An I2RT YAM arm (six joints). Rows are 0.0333 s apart.
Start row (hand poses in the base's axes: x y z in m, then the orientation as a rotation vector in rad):
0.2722, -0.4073, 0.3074, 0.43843, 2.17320, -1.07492
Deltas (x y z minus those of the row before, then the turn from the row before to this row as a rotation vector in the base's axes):
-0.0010, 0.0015, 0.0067, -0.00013, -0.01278, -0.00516
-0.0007, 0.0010, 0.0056, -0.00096, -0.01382, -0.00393
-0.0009, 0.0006, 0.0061, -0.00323, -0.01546, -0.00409
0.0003, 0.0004, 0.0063, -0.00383, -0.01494, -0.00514
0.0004, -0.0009, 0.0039, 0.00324, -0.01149, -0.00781
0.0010, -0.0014, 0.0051, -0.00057, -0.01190, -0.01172
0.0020, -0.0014, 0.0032, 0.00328, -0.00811, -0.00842
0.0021, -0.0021, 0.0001, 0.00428, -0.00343, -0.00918
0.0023, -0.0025, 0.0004, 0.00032, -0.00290, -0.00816
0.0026, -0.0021, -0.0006, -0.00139, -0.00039, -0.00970
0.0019, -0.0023, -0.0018, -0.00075, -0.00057, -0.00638
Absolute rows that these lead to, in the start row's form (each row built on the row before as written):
0.2712, -0.4058, 0.3141, 0.44991, 2.16192, -1.07225
0.2705, -0.4048, 0.3197, 0.46002, 2.14919, -1.06928
0.2696, -0.4042, 0.3258, 0.46991, 2.13358, -1.06797
0.2699, -0.4038, 0.3321, 0.48038, 2.11799, -1.06804
0.2703, -0.4047, 0.3360, 0.49559, 2.10973, -1.06397
0.2713, -0.4061, 0.3411, 0.51339, 2.09848, -1.06570
0.2733, -0.4075, 0.3443, 0.52774, 2.09305, -1.06342
0.2754, -0.4096, 0.3444, 0.54139, 2.09223, -1.06275
0.2777, -0.4121, 0.3448, 0.55175, 2.08937, -1.06567
0.2803, -0.4142, 0.3442, 0.56190, 2.08745, -1.07235
0.2822, -0.4165, 0.3424, 0.56879, 2.08600, -1.07642

